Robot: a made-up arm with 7 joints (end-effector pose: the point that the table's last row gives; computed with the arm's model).
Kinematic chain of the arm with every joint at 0, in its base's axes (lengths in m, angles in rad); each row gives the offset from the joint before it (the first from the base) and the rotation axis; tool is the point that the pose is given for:
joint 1: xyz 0 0 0.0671 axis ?
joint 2: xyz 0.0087 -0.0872 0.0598 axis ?
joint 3: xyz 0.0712 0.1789 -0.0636 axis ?
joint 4: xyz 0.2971 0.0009 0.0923 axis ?
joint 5: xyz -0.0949 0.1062 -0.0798 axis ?
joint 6: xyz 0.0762 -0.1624 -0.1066 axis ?
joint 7: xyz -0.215 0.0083 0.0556 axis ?
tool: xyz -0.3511 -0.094 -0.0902
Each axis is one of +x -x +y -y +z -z.
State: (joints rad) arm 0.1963 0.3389 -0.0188 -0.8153 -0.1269 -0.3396 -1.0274
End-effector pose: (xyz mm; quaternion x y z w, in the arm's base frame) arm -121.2 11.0 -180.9 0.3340 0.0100 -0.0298 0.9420
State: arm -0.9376 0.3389 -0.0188 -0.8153 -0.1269 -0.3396 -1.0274
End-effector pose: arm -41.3 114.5 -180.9 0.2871 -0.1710 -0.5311 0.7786
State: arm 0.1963 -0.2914 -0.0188 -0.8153 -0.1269 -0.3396 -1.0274
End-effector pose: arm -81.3 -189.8 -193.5 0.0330 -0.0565 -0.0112 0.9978
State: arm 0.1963 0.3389 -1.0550 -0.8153 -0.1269 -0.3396 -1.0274
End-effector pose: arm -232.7 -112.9 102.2 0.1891 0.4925 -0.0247 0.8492
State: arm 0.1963 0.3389 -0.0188 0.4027 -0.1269 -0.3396 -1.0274
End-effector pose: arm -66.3 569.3 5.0 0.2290 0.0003 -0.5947 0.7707
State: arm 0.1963 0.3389 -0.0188 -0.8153 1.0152 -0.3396 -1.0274
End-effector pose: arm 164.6 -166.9 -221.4 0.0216 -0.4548 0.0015 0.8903
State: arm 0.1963 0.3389 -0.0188 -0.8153 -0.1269 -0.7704 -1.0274
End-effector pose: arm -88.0 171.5 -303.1 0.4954 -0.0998 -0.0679 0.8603
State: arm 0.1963 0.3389 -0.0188 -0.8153 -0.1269 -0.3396 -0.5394
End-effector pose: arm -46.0 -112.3 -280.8 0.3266 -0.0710 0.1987 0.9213
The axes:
joint 1: +z
joint 2: +x
joint 3: -y
joint 4: -z
joint 5: -x
joint 6: +y
joint 7: +z

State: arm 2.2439 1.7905 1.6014 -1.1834 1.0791 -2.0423 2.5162
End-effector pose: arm 382.1 48.0 211.2 -0.6562 -0.7418 0.0674 0.1211
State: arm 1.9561 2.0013 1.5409 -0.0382 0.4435 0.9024 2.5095
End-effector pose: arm 224.0 261.7 -47.7 -0.7010 0.1978 -0.6822 0.0636
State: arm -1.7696 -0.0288 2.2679 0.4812 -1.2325 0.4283 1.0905
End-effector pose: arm 106.3 -467.0 365.6 -0.6563 -0.4043 0.3604 0.5252
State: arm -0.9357 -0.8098 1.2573 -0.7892 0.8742 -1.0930 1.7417
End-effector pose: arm 185.2 153.7 538.7 0.7296 -0.2921 -0.5662 0.2484
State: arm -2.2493 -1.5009 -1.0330 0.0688 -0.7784 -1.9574 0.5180
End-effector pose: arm -551.5 733.5 -284.5 -0.6644 0.4469 -0.4491 0.3965
